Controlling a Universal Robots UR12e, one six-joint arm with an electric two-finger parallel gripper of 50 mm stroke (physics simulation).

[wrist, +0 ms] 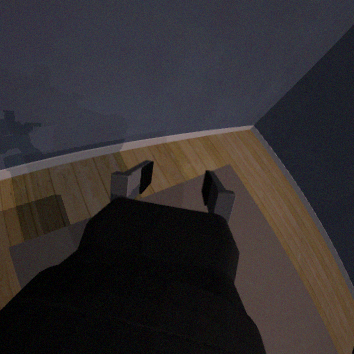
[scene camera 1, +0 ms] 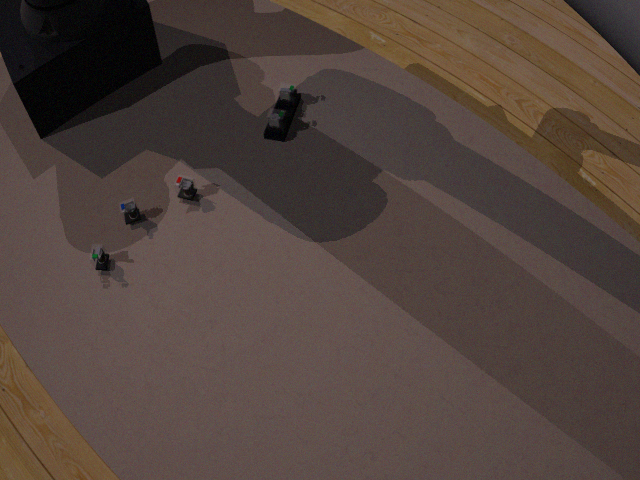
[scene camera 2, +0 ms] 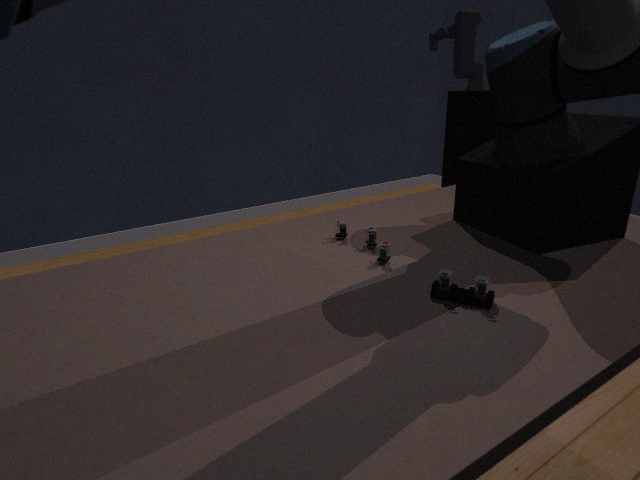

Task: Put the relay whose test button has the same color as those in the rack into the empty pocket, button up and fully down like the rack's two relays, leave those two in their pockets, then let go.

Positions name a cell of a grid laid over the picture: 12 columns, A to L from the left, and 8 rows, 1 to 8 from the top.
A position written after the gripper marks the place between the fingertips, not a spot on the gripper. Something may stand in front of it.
Note:
In view: the gripper (wrist: G4) and a black rack (scene camera 2: I5).

